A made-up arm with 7 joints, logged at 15 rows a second.
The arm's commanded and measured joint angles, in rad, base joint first. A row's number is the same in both.
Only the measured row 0 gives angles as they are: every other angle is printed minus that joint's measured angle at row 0.
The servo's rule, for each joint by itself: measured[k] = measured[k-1] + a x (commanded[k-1-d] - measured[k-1]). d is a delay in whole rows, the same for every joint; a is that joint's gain. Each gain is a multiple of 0.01, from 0.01 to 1. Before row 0 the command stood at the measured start. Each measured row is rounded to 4 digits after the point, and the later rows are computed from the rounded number. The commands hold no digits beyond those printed.
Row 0, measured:
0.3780 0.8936 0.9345 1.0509 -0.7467 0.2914 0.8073
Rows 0 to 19, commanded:
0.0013 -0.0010 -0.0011 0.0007 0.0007 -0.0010 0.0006
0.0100 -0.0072 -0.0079 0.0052 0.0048 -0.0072 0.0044
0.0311 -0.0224 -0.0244 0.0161 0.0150 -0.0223 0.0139
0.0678 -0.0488 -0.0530 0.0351 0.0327 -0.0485 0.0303
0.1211 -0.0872 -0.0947 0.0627 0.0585 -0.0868 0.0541
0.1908 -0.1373 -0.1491 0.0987 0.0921 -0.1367 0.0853
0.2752 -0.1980 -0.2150 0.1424 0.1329 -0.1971 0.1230
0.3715 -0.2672 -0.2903 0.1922 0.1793 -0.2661 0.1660
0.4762 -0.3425 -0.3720 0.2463 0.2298 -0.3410 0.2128
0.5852 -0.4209 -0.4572 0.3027 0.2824 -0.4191 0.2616
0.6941 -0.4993 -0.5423 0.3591 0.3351 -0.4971 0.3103
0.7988 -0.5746 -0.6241 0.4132 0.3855 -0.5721 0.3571
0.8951 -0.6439 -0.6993 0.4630 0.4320 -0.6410 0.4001
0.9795 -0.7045 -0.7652 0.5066 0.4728 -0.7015 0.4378
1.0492 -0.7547 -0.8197 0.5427 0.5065 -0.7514 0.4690
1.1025 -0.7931 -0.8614 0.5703 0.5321 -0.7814 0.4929
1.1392 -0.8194 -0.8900 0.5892 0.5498 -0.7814 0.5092
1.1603 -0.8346 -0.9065 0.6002 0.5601 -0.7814 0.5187
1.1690 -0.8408 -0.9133 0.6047 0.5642 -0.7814 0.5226
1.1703 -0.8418 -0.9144 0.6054 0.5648 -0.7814 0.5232
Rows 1 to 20, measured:
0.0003 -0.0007 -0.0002 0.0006 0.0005 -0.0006 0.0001
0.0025 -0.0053 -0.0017 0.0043 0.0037 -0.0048 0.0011
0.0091 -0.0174 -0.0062 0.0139 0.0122 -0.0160 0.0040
0.0226 -0.0397 -0.0156 0.0311 0.0276 -0.0368 0.0100
0.0453 -0.0734 -0.0314 0.0567 0.0508 -0.0688 0.0201
0.0788 -0.1188 -0.0549 0.0907 0.0818 -0.1123 0.0351
0.1240 -0.1750 -0.0869 0.1326 0.1201 -0.1666 0.0553
0.1809 -0.2405 -0.1276 0.1809 0.1645 -0.2303 0.0808
0.2488 -0.3129 -0.1765 0.2339 0.2135 -0.3011 0.1112
0.3262 -0.3896 -0.2326 0.2896 0.2652 -0.3766 0.1458
0.4108 -0.4675 -0.2945 0.3459 0.3176 -0.4537 0.1836
0.5000 -0.5435 -0.3604 0.4004 0.3685 -0.5295 0.2235
0.5909 -0.6148 -0.4282 0.4511 0.4161 -0.6009 0.2641
0.6803 -0.6785 -0.4956 0.4961 0.4586 -0.6653 0.3041
0.7651 -0.7326 -0.5604 0.5338 0.4945 -0.7204 0.3420
0.8427 -0.7756 -0.6206 0.5634 0.5227 -0.7594 0.3767
0.9109 -0.8067 -0.6745 0.5843 0.5430 -0.7735 0.4072
0.9683 -0.8265 -0.7209 0.5972 0.5558 -0.7786 0.4328
1.0145 -0.8367 -0.7594 0.6033 0.5621 -0.7804 0.4535
1.0503 -0.8403 -0.7904 0.6050 0.5641 -0.7810 0.4695
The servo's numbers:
d 0
a 0.23 0.71 0.20 0.81 0.75 0.64 0.23

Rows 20 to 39, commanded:
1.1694 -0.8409 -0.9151 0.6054 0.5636 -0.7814 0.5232
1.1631 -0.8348 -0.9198 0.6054 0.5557 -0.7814 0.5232
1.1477 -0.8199 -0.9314 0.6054 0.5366 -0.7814 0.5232
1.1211 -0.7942 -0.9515 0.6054 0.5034 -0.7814 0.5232
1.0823 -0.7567 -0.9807 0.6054 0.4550 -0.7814 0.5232
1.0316 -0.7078 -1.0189 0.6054 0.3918 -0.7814 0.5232
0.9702 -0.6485 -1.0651 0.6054 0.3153 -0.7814 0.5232
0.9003 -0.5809 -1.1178 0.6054 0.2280 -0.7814 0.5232
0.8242 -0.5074 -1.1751 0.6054 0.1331 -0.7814 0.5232
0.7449 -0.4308 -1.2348 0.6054 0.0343 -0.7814 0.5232
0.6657 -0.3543 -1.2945 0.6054 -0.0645 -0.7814 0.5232
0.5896 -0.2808 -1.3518 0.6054 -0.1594 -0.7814 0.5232
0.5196 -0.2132 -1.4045 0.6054 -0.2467 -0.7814 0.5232
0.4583 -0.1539 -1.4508 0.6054 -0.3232 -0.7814 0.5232
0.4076 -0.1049 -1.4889 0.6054 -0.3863 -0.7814 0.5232
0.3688 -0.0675 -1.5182 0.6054 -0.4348 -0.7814 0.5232
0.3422 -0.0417 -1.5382 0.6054 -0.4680 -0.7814 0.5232
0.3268 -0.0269 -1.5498 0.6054 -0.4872 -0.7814 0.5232
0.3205 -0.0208 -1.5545 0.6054 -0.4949 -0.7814 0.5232
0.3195 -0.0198 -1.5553 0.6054 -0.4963 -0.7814 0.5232
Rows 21 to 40, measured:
1.0777 -0.8407 -0.8153 0.6053 0.5637 -0.7813 0.4819
1.0973 -0.8365 -0.8362 0.6054 0.5577 -0.7814 0.4914
1.1089 -0.8247 -0.8552 0.6054 0.5419 -0.7814 0.4987
1.1117 -0.8030 -0.8745 0.6054 0.5130 -0.7814 0.5043
1.1049 -0.7701 -0.8957 0.6054 0.4695 -0.7814 0.5086
1.0880 -0.7259 -0.9203 0.6054 0.4112 -0.7814 0.5120
1.0609 -0.6709 -0.9493 0.6054 0.3393 -0.7814 0.5146
1.0240 -0.6070 -0.9830 0.6054 0.2558 -0.7814 0.5166
0.9780 -0.5363 -1.0214 0.6054 0.1638 -0.7814 0.5181
0.9244 -0.4614 -1.0641 0.6054 0.0667 -0.7814 0.5193
0.8649 -0.3854 -1.1102 0.6054 -0.0317 -0.7814 0.5202
0.8016 -0.3111 -1.1585 0.6054 -0.1275 -0.7814 0.5209
0.7367 -0.2416 -1.2077 0.6054 -0.2169 -0.7814 0.5214
0.6727 -0.1793 -1.2563 0.6054 -0.2966 -0.7814 0.5218
0.6117 -0.1265 -1.3028 0.6054 -0.3639 -0.7814 0.5221
0.5558 -0.0846 -1.3459 0.6054 -0.4171 -0.7814 0.5224
0.5067 -0.0541 -1.3844 0.6054 -0.4553 -0.7814 0.5226
0.4653 -0.0348 -1.4175 0.6054 -0.4792 -0.7814 0.5227
0.4320 -0.0249 -1.4449 0.6054 -0.4910 -0.7814 0.5228
0.4061 -0.0213 -1.4670 0.6054 -0.4950 -0.7814 0.5229

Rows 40 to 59, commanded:
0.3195 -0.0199 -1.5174 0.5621 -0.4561 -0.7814 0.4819
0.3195 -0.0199 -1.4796 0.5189 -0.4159 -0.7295 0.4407
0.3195 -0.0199 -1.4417 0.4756 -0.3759 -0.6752 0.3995
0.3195 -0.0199 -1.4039 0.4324 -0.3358 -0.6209 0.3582
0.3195 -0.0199 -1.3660 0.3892 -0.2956 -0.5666 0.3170
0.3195 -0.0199 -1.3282 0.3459 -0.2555 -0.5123 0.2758
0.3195 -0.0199 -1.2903 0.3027 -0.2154 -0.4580 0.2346
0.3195 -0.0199 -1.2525 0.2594 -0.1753 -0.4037 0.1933
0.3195 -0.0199 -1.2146 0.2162 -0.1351 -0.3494 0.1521
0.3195 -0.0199 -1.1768 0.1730 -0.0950 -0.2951 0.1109
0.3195 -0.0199 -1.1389 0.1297 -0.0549 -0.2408 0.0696
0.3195 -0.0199 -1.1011 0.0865 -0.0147 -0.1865 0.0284
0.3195 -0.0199 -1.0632 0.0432 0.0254 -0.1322 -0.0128
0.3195 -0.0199 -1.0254 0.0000 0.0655 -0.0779 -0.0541
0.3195 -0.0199 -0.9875 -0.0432 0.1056 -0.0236 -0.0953
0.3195 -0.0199 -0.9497 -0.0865 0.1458 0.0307 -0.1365
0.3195 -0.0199 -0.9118 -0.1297 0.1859 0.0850 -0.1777
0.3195 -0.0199 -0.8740 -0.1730 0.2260 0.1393 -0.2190
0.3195 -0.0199 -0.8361 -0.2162 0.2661 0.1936 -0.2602
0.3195 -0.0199 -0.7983 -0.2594 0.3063 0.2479 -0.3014
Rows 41 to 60, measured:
0.3862 -0.0203 -1.4771 0.5703 -0.4658 -0.7814 0.5135
0.3709 -0.0200 -1.4776 0.5287 -0.4284 -0.7482 0.4968
0.3591 -0.0199 -1.4704 0.4857 -0.3890 -0.7015 0.4744
0.3500 -0.0199 -1.4571 0.4425 -0.3491 -0.6499 0.4477
0.3430 -0.0199 -1.4389 0.3993 -0.3090 -0.5966 0.4176
0.3376 -0.0199 -1.4168 0.3560 -0.2689 -0.5426 0.3850
0.3334 -0.0199 -1.3915 0.3128 -0.2288 -0.4885 0.3504
0.3302 -0.0199 -1.3637 0.2695 -0.1887 -0.4342 0.3143
0.3277 -0.0199 -1.3339 0.2263 -0.1485 -0.3799 0.2770
0.3258 -0.0199 -1.3025 0.1831 -0.1084 -0.3256 0.2388
0.3244 -0.0199 -1.2698 0.1398 -0.0683 -0.2713 0.1999
0.3233 -0.0199 -1.2361 0.0966 -0.0281 -0.2170 0.1605
0.3224 -0.0199 -1.2015 0.0533 0.0120 -0.1627 0.1206
0.3217 -0.0199 -1.1663 0.0101 0.0521 -0.1084 0.0804
0.3212 -0.0199 -1.1305 -0.0331 0.0922 -0.0541 0.0400
0.3208 -0.0199 -1.0943 -0.0764 0.1324 0.0002 -0.0006
0.3205 -0.0199 -1.0578 -0.1196 0.1725 0.0545 -0.0413
0.3203 -0.0199 -1.0210 -0.1629 0.2126 0.1088 -0.0822
0.3201 -0.0199 -0.9840 -0.2061 0.2527 0.1631 -0.1231
0.3200 -0.0199 -0.9469 -0.2493 0.2929 0.2174 -0.1641

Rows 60 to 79, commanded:
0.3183 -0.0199 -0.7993 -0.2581 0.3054 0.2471 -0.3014
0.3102 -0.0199 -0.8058 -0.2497 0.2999 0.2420 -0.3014
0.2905 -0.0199 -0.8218 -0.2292 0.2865 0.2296 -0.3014
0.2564 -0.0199 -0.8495 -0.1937 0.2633 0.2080 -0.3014
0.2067 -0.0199 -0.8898 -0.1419 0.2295 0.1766 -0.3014
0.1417 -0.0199 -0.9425 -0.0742 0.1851 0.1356 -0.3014
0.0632 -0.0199 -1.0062 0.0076 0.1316 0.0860 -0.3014
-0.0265 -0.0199 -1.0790 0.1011 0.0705 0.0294 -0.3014
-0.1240 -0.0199 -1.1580 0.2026 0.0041 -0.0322 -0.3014
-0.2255 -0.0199 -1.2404 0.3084 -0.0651 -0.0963 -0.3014
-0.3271 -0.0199 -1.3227 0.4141 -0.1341 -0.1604 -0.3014
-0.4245 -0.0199 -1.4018 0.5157 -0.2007 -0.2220 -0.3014
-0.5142 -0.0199 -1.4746 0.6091 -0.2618 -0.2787 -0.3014
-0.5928 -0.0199 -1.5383 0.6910 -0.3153 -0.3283 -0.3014
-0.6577 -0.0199 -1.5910 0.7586 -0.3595 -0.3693 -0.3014
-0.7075 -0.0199 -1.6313 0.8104 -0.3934 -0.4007 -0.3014
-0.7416 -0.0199 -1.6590 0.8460 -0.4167 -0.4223 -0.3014
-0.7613 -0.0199 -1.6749 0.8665 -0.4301 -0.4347 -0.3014
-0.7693 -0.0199 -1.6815 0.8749 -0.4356 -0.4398 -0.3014
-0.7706 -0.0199 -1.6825 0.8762 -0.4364 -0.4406 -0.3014
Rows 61 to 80, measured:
0.3196 -0.0199 -0.9174 -0.2564 0.3023 0.2364 -0.1957
0.3174 -0.0199 -0.8951 -0.2510 0.3005 0.2400 -0.2200
0.3112 -0.0199 -0.8804 -0.2333 0.2900 0.2333 -0.2387
0.2986 -0.0199 -0.8742 -0.2012 0.2700 0.2171 -0.2531
0.2775 -0.0199 -0.8773 -0.1532 0.2396 0.1912 -0.2642
0.2463 -0.0199 -0.8903 -0.0892 0.1987 0.1556 -0.2728
0.2042 -0.0199 -0.9135 -0.0108 0.1484 0.1111 -0.2794
0.1511 -0.0199 -0.9466 0.0798 0.0900 0.0588 -0.2845
0.0878 -0.0199 -0.9889 0.1793 0.0256 0.0006 -0.2884
0.0157 -0.0199 -1.0392 0.2839 -0.0424 -0.0614 -0.2914
-0.0631 -0.0199 -1.0959 0.3894 -0.1112 -0.1248 -0.2937
-0.1462 -0.0199 -1.1571 0.4917 -0.1783 -0.1870 -0.2955
-0.2308 -0.0199 -1.2206 0.5868 -0.2409 -0.2457 -0.2969
-0.3141 -0.0199 -1.2841 0.6712 -0.2967 -0.2986 -0.2979
-0.3931 -0.0199 -1.3455 0.7420 -0.3438 -0.3438 -0.2987
-0.4654 -0.0199 -1.4027 0.7974 -0.3810 -0.3802 -0.2993
-0.5289 -0.0199 -1.4540 0.8368 -0.4078 -0.4071 -0.2998
-0.5824 -0.0199 -1.4982 0.8609 -0.4245 -0.4248 -0.3002
-0.6254 -0.0199 -1.5349 0.8722 -0.4328 -0.4344 -0.3005
-0.6588 -0.0199 -1.5644 0.8754 -0.4355 -0.4384 -0.3007

